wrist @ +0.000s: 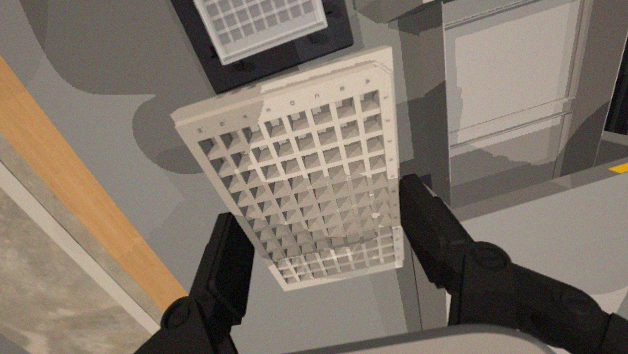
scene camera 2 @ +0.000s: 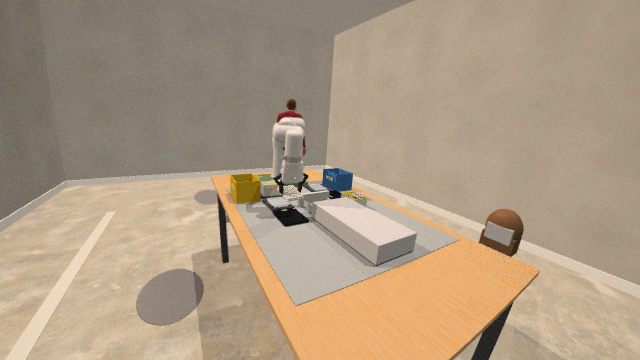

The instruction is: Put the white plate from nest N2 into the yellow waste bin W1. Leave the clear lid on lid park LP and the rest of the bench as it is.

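The white plate, with a grid of square wells, is held raised between the fingers of my gripper. The gripper is shut on its two long sides. The plate hangs above the grey mat, to the right of the yellow waste bin in the scene view. The black nest nearest the scene camera is bare; its label cannot be read. A clear-covered item sits on another black base, past the plate's far end in the wrist view. Whether this is the lid park cannot be told.
A long whitish box lies on the grey mat. A blue bin and a yellow-edged rack stand right of the arm. A pale box stands beside the yellow bin. A person in red shows behind the arm.
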